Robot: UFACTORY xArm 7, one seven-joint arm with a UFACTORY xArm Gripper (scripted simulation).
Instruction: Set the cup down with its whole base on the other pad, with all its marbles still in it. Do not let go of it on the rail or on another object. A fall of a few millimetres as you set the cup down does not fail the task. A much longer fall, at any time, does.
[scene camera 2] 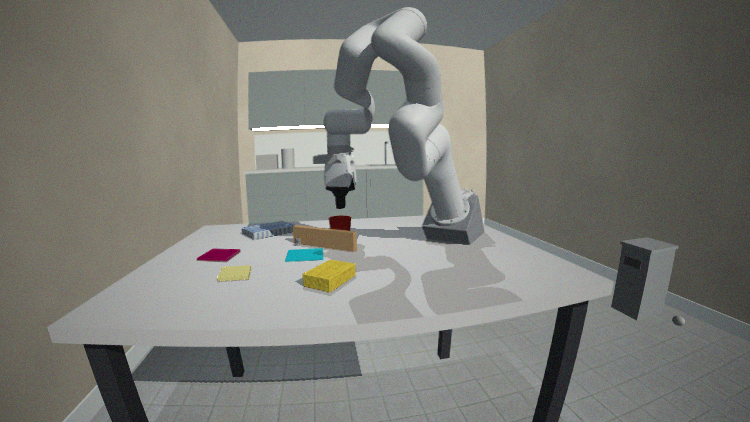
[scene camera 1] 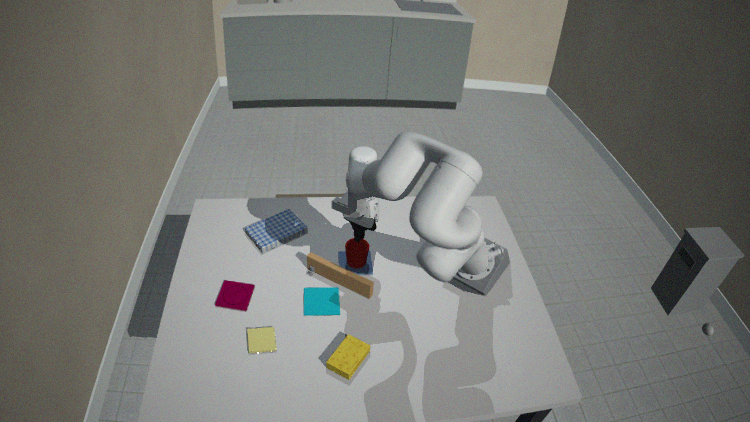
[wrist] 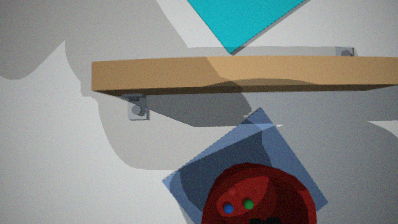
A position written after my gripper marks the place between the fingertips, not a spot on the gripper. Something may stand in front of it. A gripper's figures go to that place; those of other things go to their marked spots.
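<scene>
Distance from the lens: my gripper [scene camera 2: 340, 208] is 105 cm from the lens; a wooden rail [scene camera 2: 344, 240] is 94 cm from the lens.
</scene>
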